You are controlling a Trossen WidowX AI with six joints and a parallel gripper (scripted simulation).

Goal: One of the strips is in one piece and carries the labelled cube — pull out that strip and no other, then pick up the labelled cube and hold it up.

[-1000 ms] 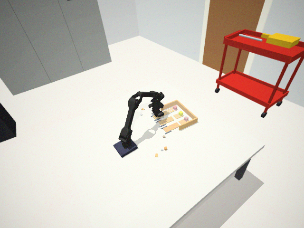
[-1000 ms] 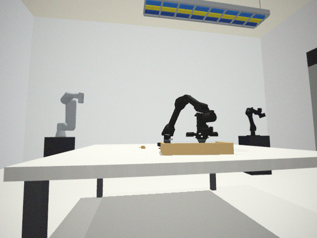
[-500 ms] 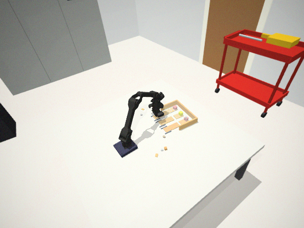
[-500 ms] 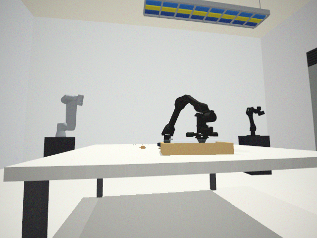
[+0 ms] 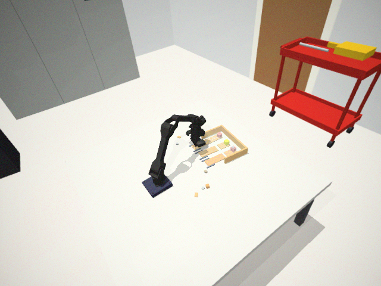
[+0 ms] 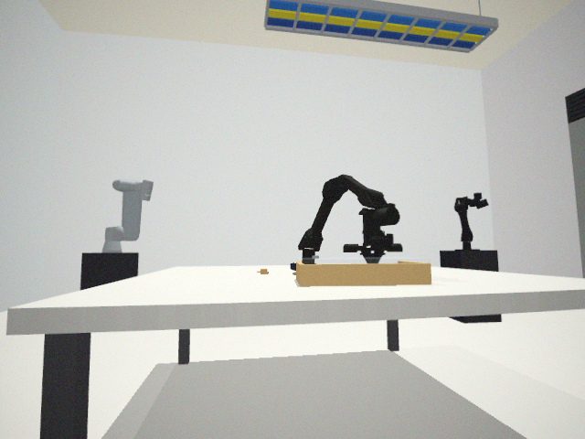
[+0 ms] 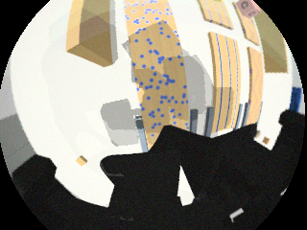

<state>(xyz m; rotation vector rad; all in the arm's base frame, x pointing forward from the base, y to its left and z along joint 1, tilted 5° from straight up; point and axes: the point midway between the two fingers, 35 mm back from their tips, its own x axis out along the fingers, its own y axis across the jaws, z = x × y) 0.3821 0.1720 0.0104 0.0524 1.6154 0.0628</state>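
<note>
My gripper tip is now 10 cm short of the strip.
</note>
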